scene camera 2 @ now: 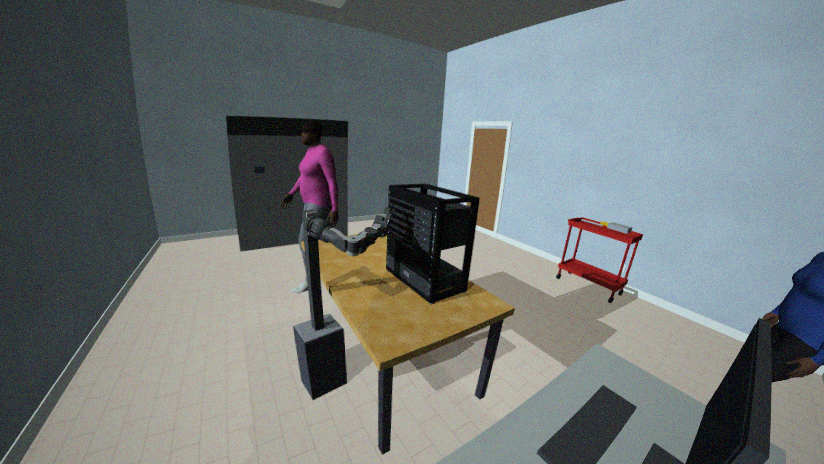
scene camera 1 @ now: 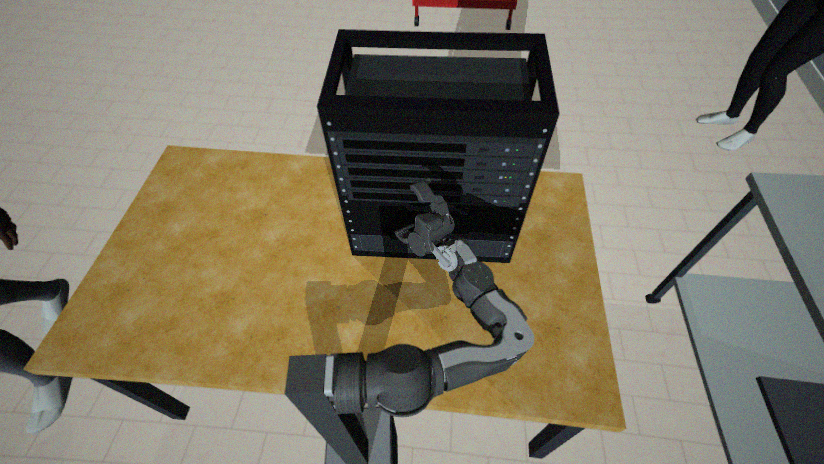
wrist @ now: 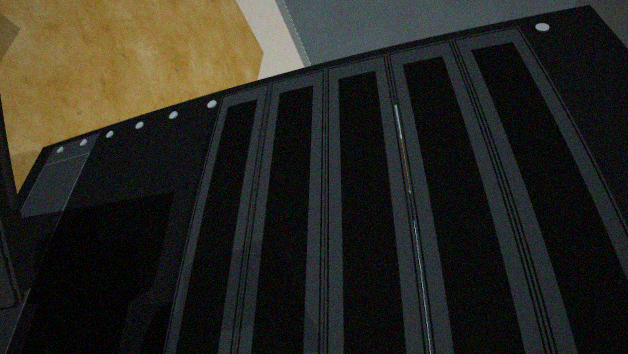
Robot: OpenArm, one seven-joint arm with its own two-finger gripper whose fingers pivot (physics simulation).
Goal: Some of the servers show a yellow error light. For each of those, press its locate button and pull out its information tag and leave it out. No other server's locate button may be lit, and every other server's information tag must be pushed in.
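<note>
The black rack holds several stacked servers. The third server from the top shows a small yellow light at its right in scene camera 1. Green lights show on the top server and the second server. The buttons look like small pale dots; whether any is lit, and how far the tags stand out, I cannot tell. My gripper is open and empty, before the rack's lower left-middle front. One finger overlaps the lower servers; contact is unclear. A dark gripper part shows at the wrist view's left edge.
The rack stands at the back of the wooden table. The arm reaches over the table's right part. A grey desk stands to the right. A red cart is behind the rack, and a person in pink is beyond the table.
</note>
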